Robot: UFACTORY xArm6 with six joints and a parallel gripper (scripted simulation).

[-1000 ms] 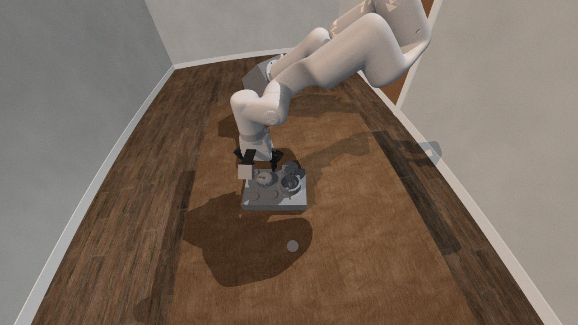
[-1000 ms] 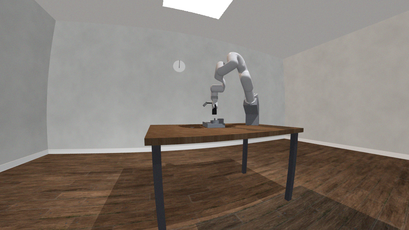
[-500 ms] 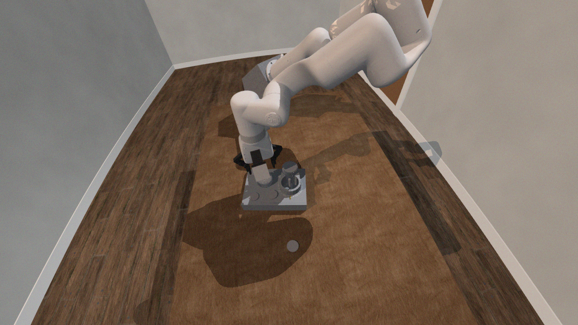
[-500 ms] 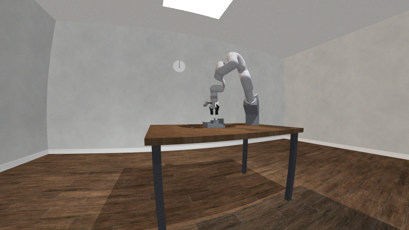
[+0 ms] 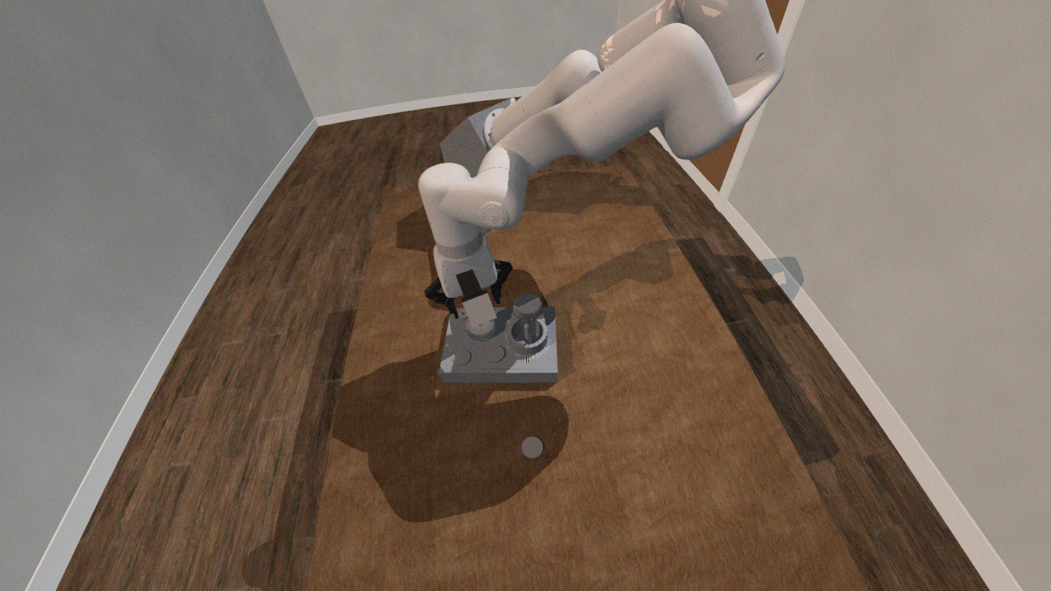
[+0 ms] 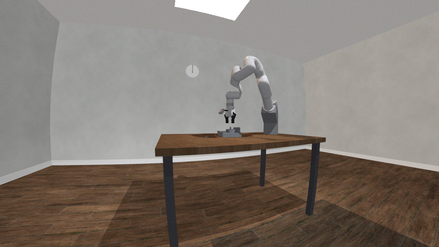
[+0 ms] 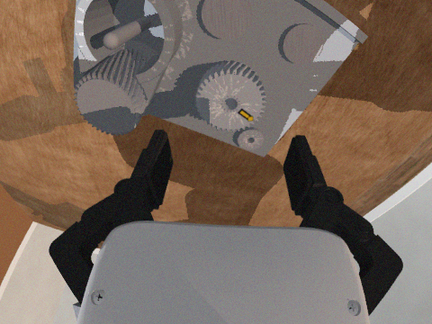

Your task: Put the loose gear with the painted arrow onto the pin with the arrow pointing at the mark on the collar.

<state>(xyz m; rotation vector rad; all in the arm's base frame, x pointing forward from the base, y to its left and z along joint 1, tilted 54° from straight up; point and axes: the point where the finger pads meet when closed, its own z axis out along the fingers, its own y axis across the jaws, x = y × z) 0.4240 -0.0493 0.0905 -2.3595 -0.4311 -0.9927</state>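
Now: the grey gear 80 mm below my hand.
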